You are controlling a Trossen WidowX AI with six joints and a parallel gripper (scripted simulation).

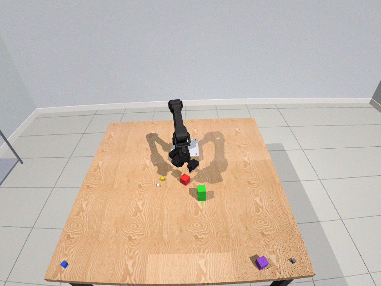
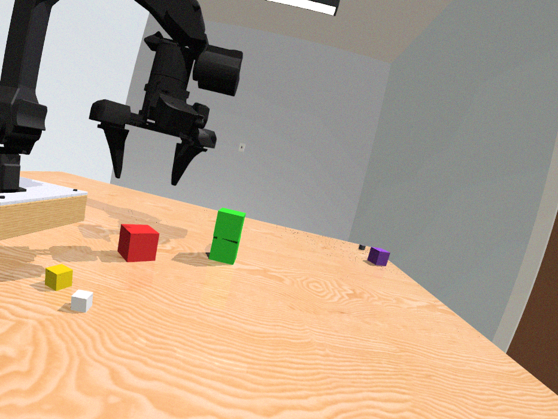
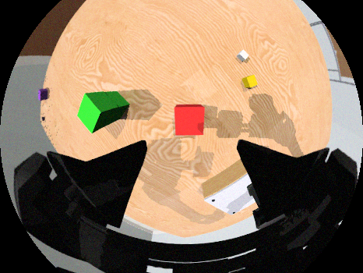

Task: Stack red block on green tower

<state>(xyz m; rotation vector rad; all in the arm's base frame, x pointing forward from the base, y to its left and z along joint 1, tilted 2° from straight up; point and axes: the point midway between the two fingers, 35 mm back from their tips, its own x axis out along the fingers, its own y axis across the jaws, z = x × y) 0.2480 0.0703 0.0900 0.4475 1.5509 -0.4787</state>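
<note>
My gripper tip is 100 mm above the red block. The rest, counted from my gripper tip: purple block: 480 mm ahead, 420 mm to the left, 100 mm below; then small yellow block: 150 mm to the right, 110 mm below; then small white block: 160 mm to the right, 110 mm below, 50 mm ahead.
</note>
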